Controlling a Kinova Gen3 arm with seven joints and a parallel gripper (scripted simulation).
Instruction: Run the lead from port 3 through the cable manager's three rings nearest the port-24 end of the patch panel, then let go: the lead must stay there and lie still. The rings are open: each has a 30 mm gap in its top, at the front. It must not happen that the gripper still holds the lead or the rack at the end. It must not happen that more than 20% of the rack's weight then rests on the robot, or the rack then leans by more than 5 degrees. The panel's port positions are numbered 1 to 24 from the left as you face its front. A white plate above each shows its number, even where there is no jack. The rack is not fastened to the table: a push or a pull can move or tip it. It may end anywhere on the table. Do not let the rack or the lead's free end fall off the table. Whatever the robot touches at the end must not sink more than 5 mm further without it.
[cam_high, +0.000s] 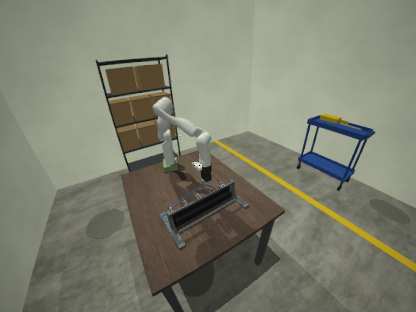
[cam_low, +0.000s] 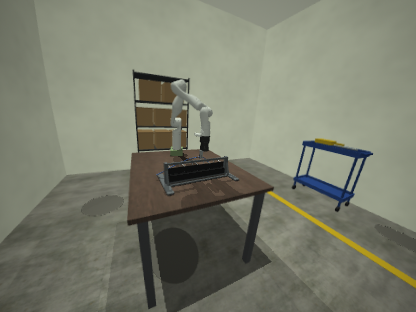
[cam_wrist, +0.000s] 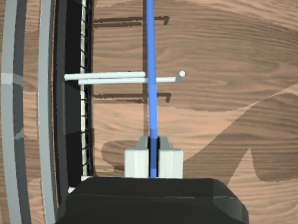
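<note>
The patch-panel rack lies 8 cm ahead of my hand, 7 cm to the right of it and 7 cm below it.
</note>
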